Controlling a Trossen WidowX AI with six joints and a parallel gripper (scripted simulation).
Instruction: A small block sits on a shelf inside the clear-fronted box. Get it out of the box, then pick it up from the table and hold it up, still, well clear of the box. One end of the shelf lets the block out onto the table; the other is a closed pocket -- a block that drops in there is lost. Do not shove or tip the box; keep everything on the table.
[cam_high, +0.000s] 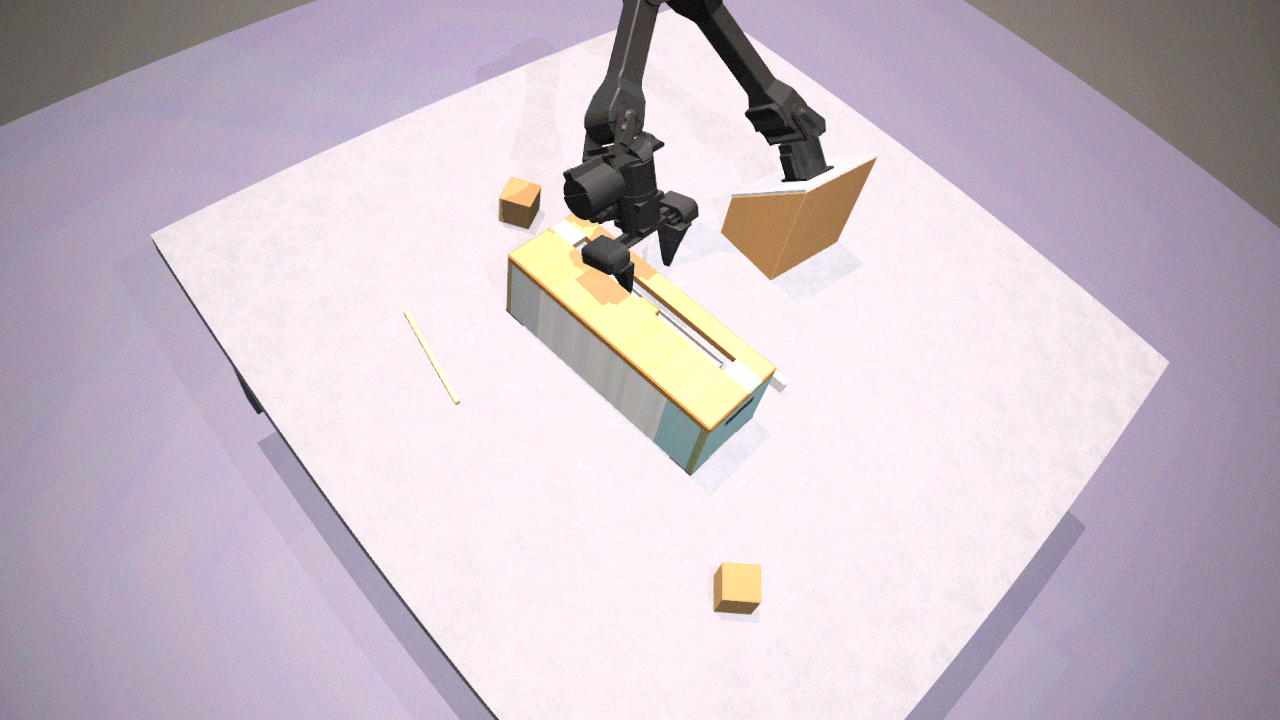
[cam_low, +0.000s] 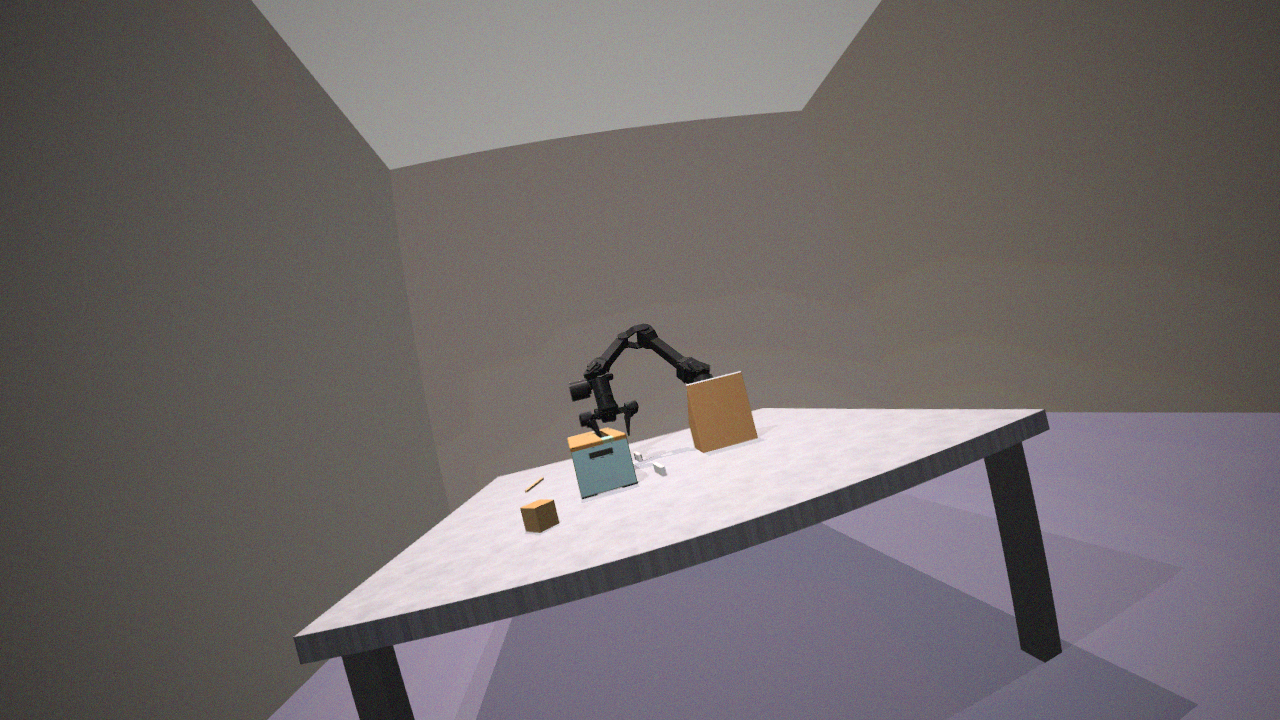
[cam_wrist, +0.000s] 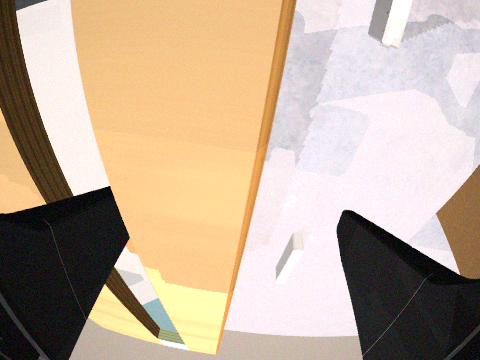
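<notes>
My gripper tip is 40 mm short of the orange block, 40 mm to the right of it and 10 mm above it. The rest, counted from my gripper tip: thin stick (310 mm ahead, 110 mm to the right, 100 mm below); then long box (20 mm ahead, 50 mm to the left, 40 mm below).
</notes>
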